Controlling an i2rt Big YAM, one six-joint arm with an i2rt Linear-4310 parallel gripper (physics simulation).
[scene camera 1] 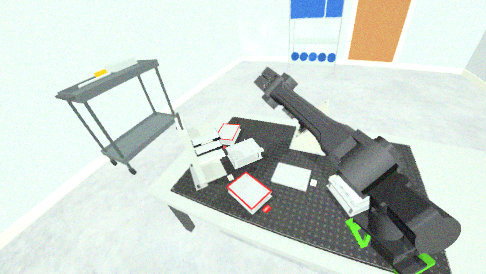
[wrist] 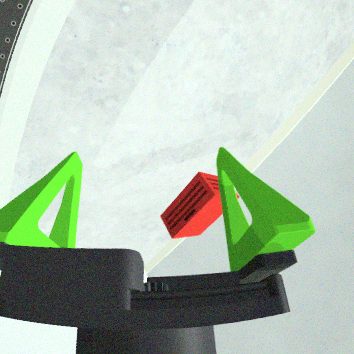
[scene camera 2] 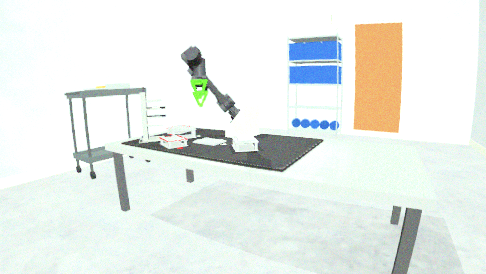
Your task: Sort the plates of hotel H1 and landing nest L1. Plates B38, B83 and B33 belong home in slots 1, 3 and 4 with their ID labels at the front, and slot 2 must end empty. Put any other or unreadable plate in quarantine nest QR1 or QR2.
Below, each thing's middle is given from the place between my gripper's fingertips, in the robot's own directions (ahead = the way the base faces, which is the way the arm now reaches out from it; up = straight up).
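Flat nest (scene camera 1: 291,176): well below my hand, far behind it, a good way to the right of it.
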